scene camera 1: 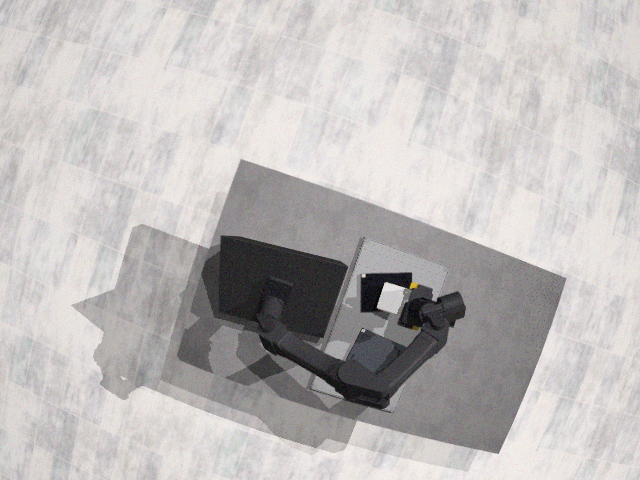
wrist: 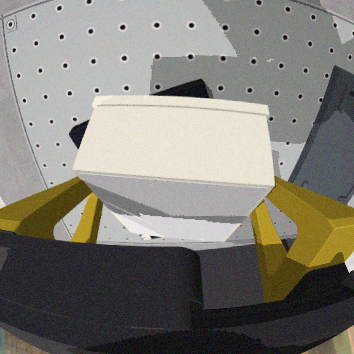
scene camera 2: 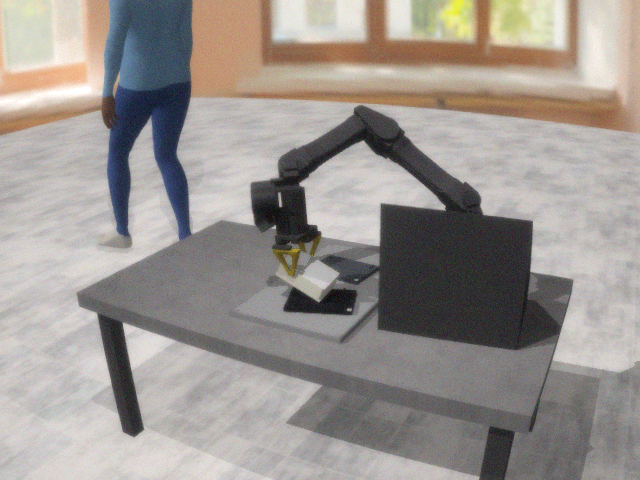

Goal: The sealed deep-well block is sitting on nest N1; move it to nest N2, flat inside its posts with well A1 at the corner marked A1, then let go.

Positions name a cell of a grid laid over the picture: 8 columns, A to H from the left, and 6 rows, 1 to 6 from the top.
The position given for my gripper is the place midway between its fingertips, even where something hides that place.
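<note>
From scene camera 2, I see my gripper (scene camera 2: D4) carrying a white block (scene camera 2: D4), clear of everything else, and that camera gives me a black nest plate (scene camera 2: E4) too. Scene camera 1 shows me the gripper (scene camera 1: F4) and the white block (scene camera 1: E4), along with a grey perforated base plate (scene camera 1: E4). In the wrist view I find the gripper (wrist: D3), the white block (wrist: E3) and the black nest plate (wrist: E2).
</note>
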